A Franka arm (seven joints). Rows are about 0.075 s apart.
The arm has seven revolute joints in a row. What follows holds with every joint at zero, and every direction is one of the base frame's.
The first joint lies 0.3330 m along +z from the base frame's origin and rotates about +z.
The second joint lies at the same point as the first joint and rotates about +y.
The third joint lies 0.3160 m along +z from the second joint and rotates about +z.
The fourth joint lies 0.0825 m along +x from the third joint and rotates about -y.
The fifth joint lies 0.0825 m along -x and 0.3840 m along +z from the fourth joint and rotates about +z.
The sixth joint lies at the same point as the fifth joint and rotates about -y.
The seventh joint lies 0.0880 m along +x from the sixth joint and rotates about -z.
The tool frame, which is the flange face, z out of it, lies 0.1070 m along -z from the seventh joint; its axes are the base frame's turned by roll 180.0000, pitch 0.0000 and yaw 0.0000 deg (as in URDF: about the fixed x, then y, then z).
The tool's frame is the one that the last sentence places.
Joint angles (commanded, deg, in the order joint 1, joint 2, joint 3, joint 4, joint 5, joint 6, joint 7), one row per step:
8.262 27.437 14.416 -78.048 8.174 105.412 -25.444
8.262 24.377 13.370 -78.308 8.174 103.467 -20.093
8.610 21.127 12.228 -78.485 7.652 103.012 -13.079
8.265 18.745 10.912 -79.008 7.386 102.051 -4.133
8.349 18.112 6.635 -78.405 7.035 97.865 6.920
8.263 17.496 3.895 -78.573 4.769 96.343 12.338
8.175 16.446 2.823 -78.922 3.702 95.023 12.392
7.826 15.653 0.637 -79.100 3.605 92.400 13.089
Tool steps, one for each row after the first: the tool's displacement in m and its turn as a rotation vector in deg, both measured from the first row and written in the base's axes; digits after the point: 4 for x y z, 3 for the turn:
-0.0076 -0.0110 0.0298 -1.071 0.178 -5.636
-0.0154 -0.0198 0.0642 -1.857 -1.119 -12.980
-0.0199 -0.0376 0.0846 -2.795 -0.295 -23.026
-0.0163 -0.0784 0.0878 -6.221 3.975 -37.010
-0.0140 -0.1096 0.0897 -9.625 4.371 -44.693
-0.0180 -0.1235 0.0962 -11.177 4.185 -45.671
-0.0216 -0.1493 0.0995 -12.883 5.879 -48.477

